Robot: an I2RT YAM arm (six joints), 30 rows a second.
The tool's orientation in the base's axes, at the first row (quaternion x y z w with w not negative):
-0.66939, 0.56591, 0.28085, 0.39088
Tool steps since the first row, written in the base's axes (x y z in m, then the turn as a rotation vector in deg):
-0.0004, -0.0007, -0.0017, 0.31, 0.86, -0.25
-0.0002, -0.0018, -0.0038, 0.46, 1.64, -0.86
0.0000, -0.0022, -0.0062, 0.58, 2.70, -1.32
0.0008, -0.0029, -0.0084, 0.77, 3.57, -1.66
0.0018, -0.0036, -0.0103, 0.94, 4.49, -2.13
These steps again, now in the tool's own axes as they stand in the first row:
0.0017, 0.0008, 0.0003, -0.20, -0.30, 0.88
0.0040, 0.0011, 0.0005, -0.09, -0.36, 1.87
0.0063, 0.0014, 0.0015, -0.26, -0.44, 3.02
0.0086, 0.0011, 0.0021, -0.41, -0.60, 3.94
0.0107, 0.0006, 0.0026, -0.48, -0.72, 4.98

